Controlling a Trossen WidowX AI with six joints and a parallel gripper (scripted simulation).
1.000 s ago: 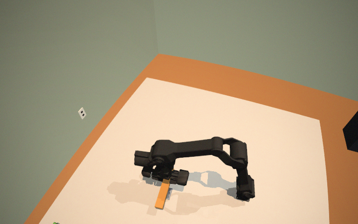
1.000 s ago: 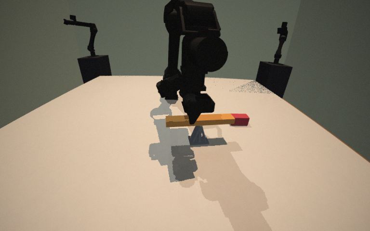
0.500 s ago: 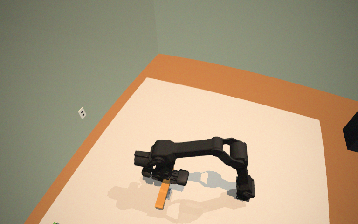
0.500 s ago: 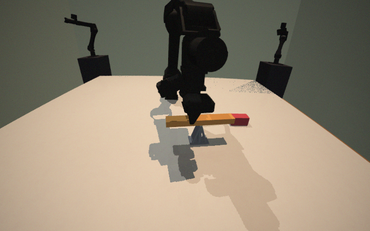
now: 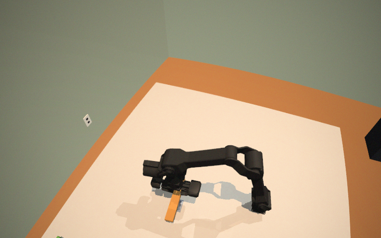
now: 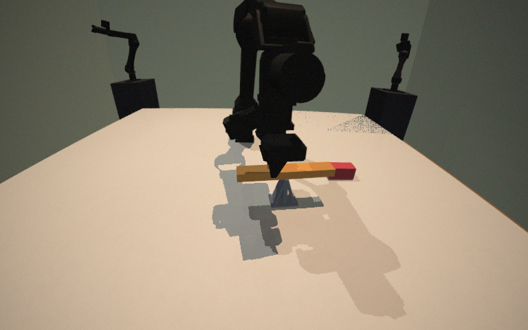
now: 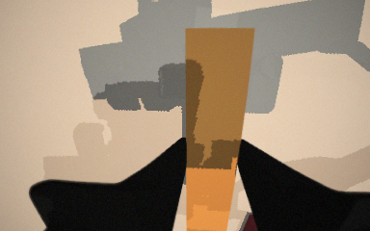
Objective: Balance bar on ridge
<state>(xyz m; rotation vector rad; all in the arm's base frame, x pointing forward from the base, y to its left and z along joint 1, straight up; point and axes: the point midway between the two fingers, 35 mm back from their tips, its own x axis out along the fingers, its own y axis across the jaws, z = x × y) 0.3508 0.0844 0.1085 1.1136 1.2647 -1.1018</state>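
Right now the orange bar is 3 cm to the left of my gripper tip. From my gripper tip the other things lie so: red block (11 cm behind, 19 cm to the left, 6 cm below); then green block (39 cm ahead, 42 cm to the left, 6 cm below).
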